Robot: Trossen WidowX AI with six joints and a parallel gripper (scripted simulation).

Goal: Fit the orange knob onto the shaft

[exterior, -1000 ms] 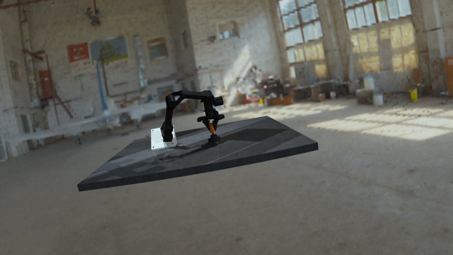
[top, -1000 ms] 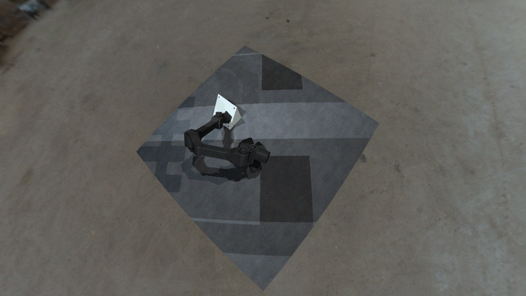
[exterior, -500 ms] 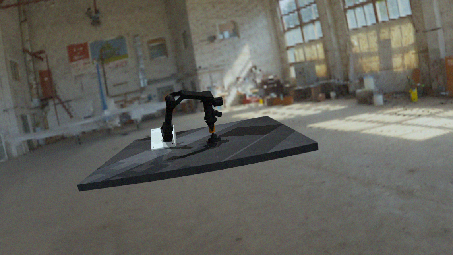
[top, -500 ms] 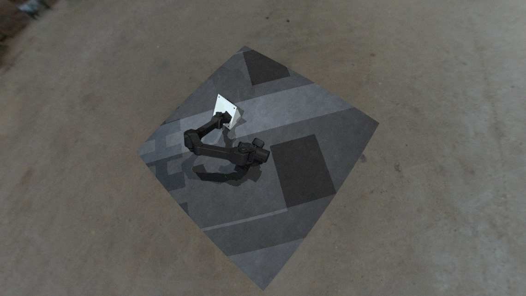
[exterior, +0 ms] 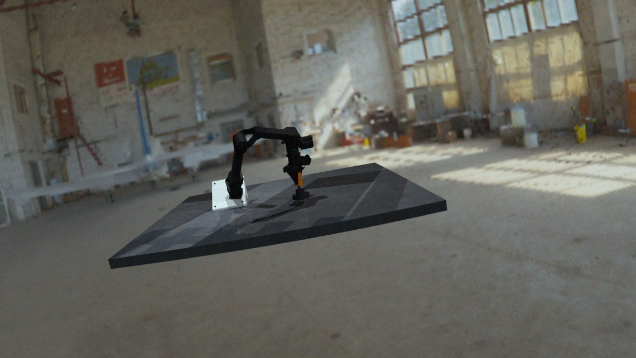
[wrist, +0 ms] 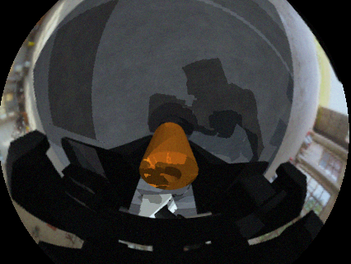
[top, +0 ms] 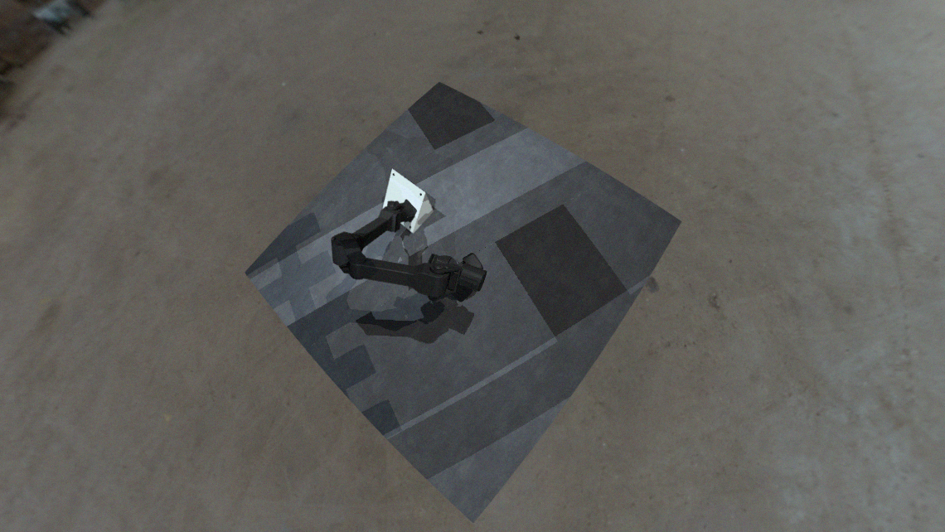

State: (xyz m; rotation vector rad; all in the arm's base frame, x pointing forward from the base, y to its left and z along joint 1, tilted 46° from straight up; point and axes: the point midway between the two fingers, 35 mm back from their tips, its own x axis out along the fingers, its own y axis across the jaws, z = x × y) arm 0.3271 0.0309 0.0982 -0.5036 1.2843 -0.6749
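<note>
The orange knob lies 20 mm above my gripper tip. The rest, counted from my gripper tip: dark round pedestal (40 mm below).
</note>
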